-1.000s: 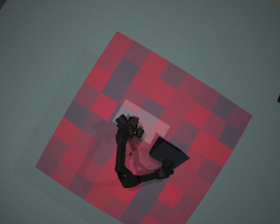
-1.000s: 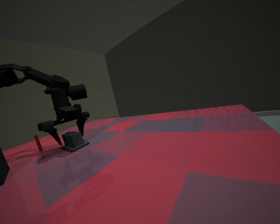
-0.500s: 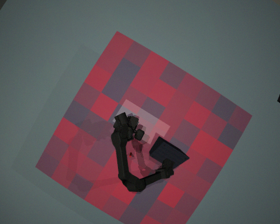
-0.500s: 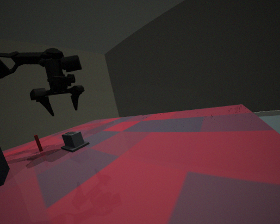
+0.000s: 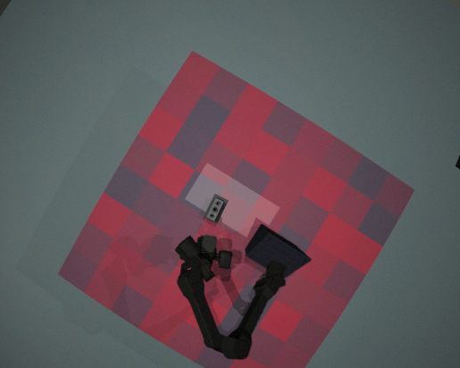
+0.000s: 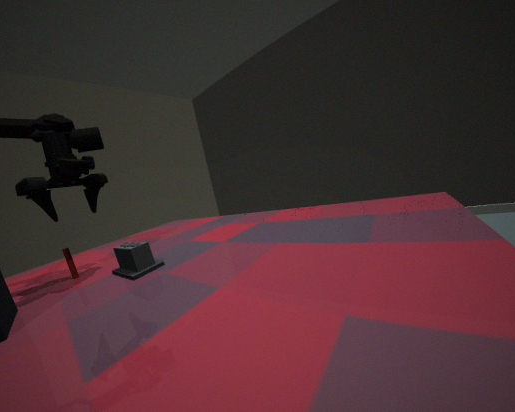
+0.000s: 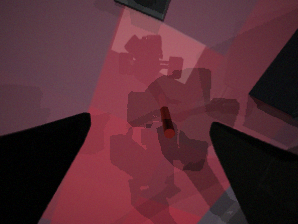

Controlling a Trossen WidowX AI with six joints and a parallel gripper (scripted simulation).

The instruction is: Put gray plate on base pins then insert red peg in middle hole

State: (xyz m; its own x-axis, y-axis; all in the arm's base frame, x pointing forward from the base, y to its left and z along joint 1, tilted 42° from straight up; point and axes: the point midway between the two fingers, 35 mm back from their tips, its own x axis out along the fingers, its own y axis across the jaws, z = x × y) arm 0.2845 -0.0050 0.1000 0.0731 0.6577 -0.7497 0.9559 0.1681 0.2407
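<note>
The red peg lies 11 cm below my gripper tip, 4 cm to the left of it and 4 cm behind it. Round my gripper tip: gray plate (15 cm to the right, 10 cm below, 5 cm ahead); then dark base (14 cm to the right, 14 cm below, 5 cm ahead).
</note>
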